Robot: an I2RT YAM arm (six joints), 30 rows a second.
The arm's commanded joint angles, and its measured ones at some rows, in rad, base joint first. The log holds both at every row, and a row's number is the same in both.
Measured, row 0:
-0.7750 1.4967 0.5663 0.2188 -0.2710 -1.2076
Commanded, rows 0 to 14:
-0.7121 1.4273 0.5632 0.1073 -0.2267 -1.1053
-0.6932 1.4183 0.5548 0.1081 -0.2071 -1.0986
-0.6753 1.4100 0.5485 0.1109 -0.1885 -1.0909
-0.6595 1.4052 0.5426 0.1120 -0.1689 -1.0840
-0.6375 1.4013 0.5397 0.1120 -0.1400 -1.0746
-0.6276 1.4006 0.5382 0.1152 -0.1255 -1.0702
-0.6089 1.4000 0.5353 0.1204 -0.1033 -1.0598
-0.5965 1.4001 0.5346 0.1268 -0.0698 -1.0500
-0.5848 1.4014 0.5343 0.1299 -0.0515 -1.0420
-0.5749 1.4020 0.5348 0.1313 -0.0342 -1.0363
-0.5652 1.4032 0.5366 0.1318 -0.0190 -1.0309
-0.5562 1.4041 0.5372 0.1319 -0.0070 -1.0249
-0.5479 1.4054 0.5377 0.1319 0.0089 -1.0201
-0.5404 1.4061 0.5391 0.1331 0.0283 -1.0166
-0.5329 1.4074 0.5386 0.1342 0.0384 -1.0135
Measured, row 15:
-0.5598 1.4242 0.5400 0.1368 -0.0509 -1.0630
